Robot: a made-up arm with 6 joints.
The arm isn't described. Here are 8 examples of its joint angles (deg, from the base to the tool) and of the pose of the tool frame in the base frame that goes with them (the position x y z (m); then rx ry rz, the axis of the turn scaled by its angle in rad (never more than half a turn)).
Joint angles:
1: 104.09 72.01 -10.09 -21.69 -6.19 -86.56
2: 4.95 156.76 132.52 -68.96 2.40 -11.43
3: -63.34 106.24 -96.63 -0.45 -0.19 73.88
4: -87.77 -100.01 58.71 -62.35 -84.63 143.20
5: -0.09 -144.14 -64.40 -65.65 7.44 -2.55
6: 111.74 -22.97 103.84 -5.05 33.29 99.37
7: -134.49 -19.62 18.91 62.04 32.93 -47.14
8: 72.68 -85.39 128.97 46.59 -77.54 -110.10
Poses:
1: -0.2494 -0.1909 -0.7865 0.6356 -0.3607 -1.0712
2: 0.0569 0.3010 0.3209 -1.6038 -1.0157 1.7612
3: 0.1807 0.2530 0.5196 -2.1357 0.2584 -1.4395
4: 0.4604 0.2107 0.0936 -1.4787 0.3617 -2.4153
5: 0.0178 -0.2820 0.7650 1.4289 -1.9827 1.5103
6: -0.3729 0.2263 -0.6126 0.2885 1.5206 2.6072
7: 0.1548 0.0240 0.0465 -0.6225 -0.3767 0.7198
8: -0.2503 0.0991 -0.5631 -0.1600 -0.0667 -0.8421
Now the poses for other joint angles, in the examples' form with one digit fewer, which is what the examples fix.
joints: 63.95 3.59 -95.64 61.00 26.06 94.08
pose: -0.230 -0.302 0.334 -0.164 -0.952 1.311
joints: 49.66 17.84 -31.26 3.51 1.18 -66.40
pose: 0.281 -0.404 -0.165 1.173 -1.340 -0.344
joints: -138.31 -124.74 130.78 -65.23 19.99 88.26
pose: 0.398 0.281 0.198 0.448 -0.326 0.967
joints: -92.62 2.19 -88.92 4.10 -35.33 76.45
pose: -0.052 0.541 -0.029 -2.081 0.341 0.091
